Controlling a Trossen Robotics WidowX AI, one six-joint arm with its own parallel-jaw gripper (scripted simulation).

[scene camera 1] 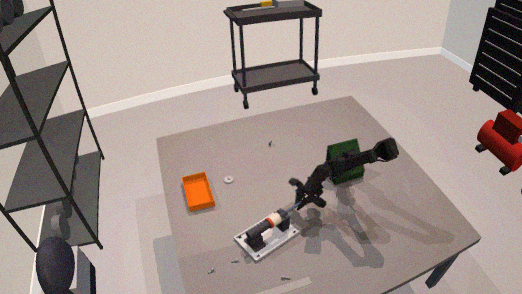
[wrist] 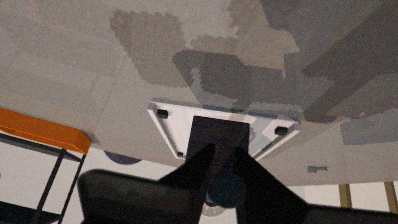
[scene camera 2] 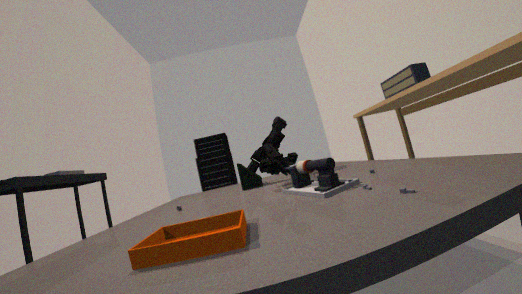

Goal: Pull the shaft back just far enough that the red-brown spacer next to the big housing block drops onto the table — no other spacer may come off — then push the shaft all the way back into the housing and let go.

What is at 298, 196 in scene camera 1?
The gripper.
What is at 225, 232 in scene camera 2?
An orange tray.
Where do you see a dark shaft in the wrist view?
227, 190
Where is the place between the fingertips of the gripper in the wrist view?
At 223, 151
